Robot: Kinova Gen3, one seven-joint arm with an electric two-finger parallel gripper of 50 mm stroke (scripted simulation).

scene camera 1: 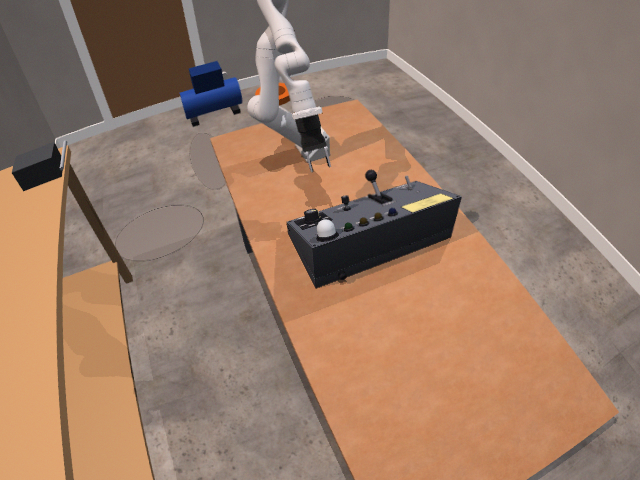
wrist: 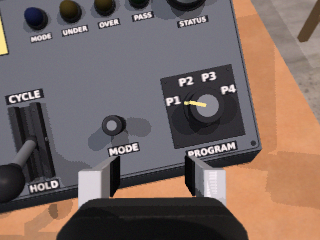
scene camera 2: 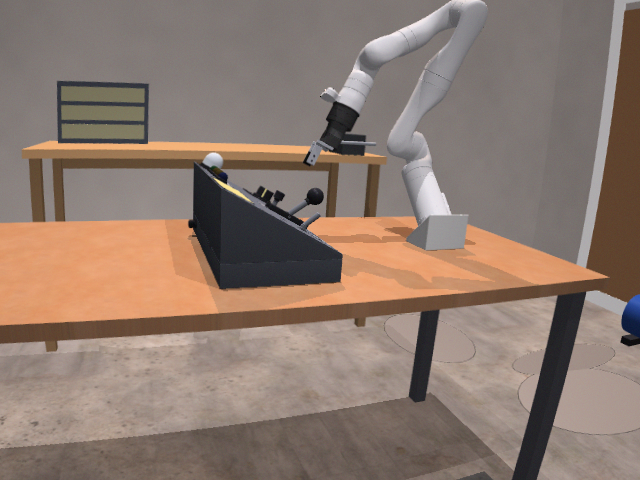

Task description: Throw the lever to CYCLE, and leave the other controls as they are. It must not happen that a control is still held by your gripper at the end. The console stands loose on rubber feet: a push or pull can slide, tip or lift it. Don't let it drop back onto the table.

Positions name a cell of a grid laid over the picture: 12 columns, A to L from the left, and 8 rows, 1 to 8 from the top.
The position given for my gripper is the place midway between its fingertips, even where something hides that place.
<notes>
I see my gripper (scene camera 2: F3) and a dark console (scene camera 2: E5).
The dark console also shows in scene camera 1 (scene camera 1: G5) and in the wrist view (wrist: C3). My gripper shows as well in scene camera 1 (scene camera 1: G3) and in the wrist view (wrist: F6).
</notes>
